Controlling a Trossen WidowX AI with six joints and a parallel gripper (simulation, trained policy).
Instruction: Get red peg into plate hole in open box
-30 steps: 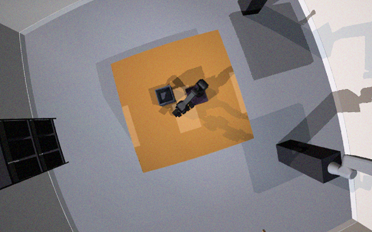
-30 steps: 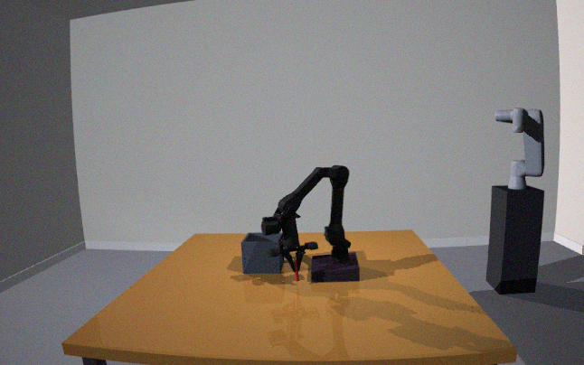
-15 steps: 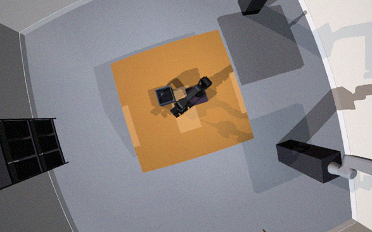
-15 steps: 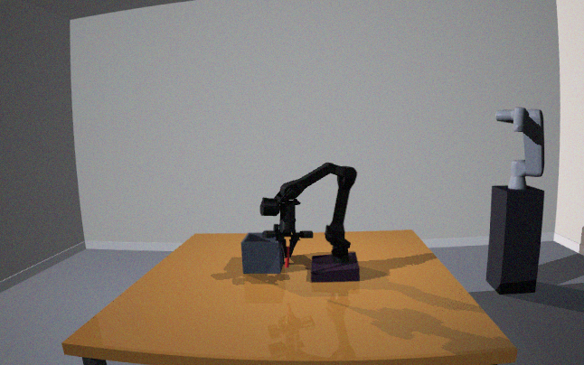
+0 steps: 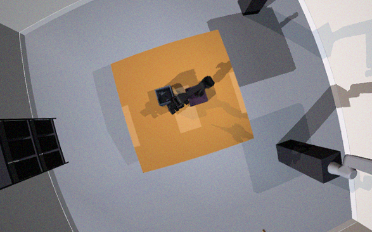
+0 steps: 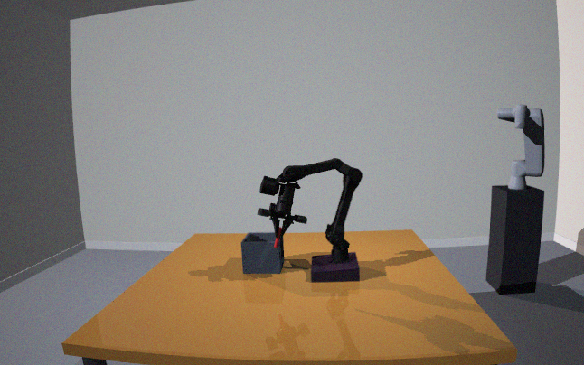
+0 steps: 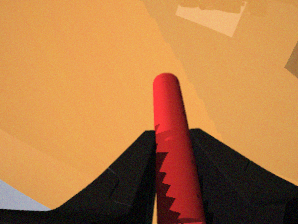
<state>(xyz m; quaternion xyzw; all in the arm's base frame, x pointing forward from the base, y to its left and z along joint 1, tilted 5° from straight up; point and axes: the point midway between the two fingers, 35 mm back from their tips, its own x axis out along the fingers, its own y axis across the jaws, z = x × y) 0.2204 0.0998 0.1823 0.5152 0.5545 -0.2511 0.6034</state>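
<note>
My gripper tip is 100 mm short of the plate, 170 mm to the left of it and 140 mm above it. Round my gripper tip: red peg (right at my gripper tip).
</note>
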